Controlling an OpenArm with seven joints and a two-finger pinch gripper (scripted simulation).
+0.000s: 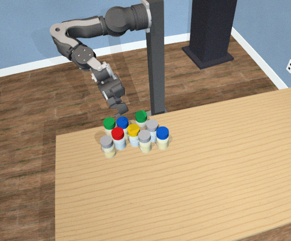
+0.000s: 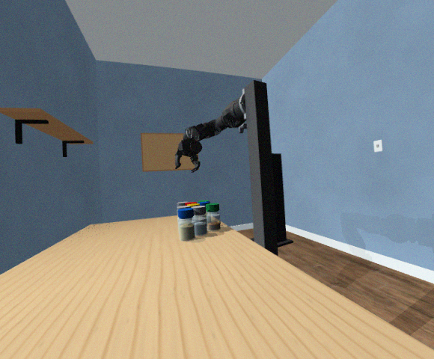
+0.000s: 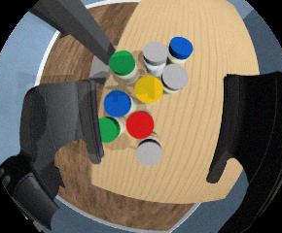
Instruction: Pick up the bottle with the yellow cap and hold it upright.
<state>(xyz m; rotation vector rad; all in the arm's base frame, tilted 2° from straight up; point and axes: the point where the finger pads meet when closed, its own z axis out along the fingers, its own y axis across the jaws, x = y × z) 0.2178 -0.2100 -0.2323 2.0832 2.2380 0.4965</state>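
My hand is 210 mm above the grey-capped bottle and 80 mm to the left of it. The rest, counted from my hand: green-capped bottle: 210 mm below, 90 mm behind, 40 mm to the right; then yellow-capped bottle: 210 mm below, 50 mm to the left, 10 mm behind.
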